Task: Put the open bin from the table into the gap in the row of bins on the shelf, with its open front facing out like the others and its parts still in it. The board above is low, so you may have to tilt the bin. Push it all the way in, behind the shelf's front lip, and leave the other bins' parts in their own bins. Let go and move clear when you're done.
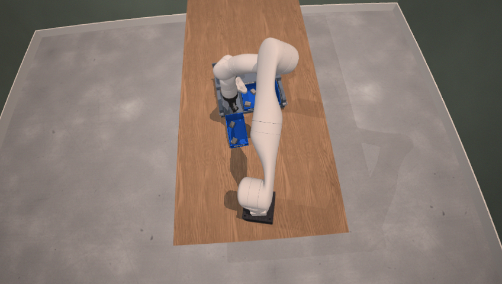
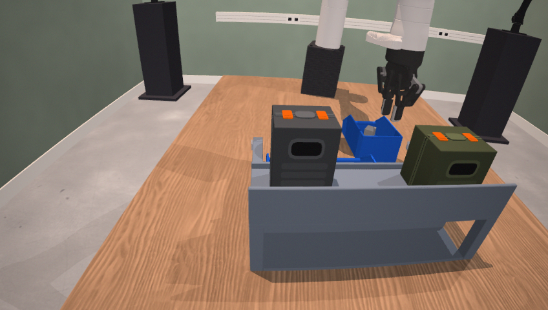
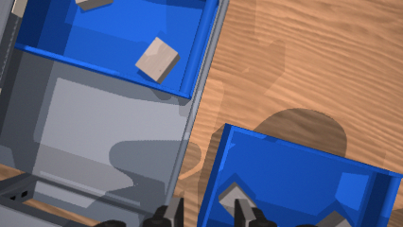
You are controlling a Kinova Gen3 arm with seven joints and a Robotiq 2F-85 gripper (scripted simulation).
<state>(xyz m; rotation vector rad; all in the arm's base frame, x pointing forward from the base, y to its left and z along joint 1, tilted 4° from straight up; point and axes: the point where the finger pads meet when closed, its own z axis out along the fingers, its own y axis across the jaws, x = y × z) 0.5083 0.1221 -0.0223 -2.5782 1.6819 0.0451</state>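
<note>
My hand is 40 mm past the grey part, 10 mm to the right of it and 130 mm above it. From my hand the other things lie so: grey shelf (170 mm ahead, 90 mm to the right, 80 mm below).
</note>
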